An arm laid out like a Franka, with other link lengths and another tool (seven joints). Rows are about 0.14 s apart.
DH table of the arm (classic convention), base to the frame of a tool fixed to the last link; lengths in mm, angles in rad. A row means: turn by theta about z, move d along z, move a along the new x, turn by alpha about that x. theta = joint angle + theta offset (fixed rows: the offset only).
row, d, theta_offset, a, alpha
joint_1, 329.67, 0, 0, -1.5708
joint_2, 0, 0, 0, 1.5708
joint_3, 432.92, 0, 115.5, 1.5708
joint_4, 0, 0, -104.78, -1.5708
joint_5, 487.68, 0, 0, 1.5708
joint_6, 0, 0, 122.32, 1.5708
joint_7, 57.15, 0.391, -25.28, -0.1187
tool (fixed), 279.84, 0, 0, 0
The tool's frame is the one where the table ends.
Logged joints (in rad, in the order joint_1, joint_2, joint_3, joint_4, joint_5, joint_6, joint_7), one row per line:
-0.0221 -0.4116 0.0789 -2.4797 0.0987 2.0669 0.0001
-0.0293 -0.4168 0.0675 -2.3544 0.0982 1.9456 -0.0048
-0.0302 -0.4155 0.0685 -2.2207 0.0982 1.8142 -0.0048
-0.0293 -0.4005 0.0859 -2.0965 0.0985 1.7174 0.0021
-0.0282 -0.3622 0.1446 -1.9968 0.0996 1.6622 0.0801
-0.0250 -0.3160 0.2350 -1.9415 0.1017 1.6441 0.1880
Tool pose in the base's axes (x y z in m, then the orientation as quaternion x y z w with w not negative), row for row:
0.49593 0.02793 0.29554 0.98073 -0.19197 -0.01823 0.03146
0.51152 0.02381 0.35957 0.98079 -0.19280 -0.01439 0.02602
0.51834 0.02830 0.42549 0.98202 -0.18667 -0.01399 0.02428
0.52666 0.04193 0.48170 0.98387 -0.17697 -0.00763 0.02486
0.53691 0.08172 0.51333 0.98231 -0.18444 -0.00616 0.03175
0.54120 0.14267 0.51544 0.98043 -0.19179 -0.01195 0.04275
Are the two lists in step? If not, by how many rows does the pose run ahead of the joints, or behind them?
They are in step.
